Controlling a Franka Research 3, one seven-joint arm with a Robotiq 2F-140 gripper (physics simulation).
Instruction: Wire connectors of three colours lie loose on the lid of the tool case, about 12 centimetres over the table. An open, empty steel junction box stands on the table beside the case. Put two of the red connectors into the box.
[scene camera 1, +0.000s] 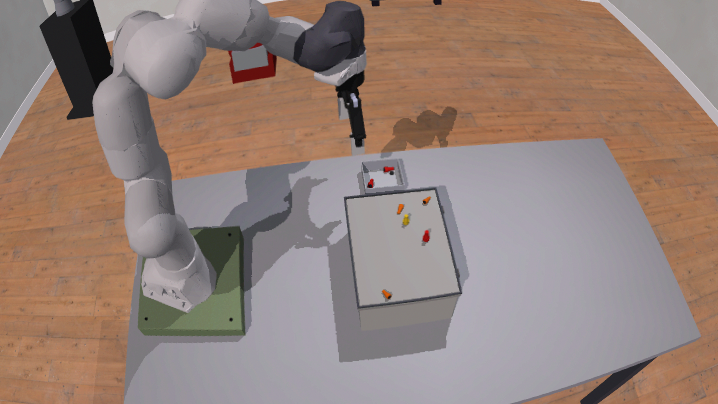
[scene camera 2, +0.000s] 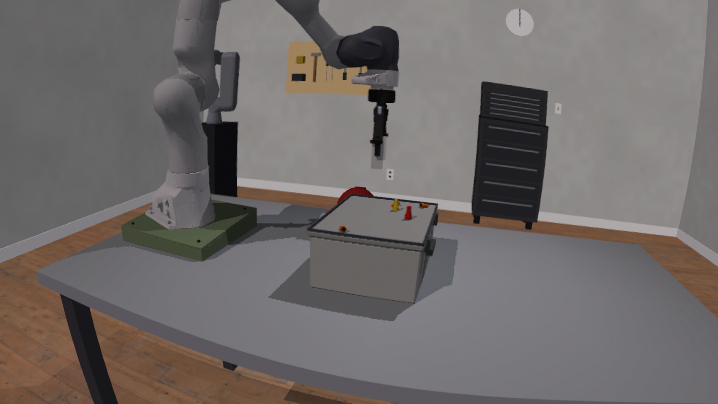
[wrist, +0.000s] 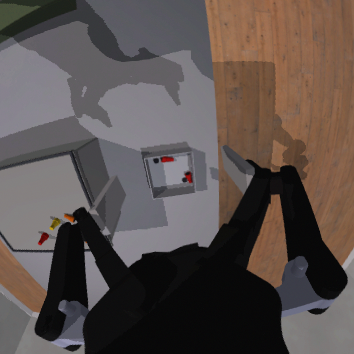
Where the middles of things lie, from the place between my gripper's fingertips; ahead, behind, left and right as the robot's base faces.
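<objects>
There is the steel junction box (scene camera 1: 390, 181), and my hand is 16 cm above it, 1 cm to the right of it and 8 cm short of it. The tool case (scene camera 1: 422, 277) is 12 cm below my hand, and it sits 12 cm ahead of that hand and 28 cm to the right of it.
</objects>
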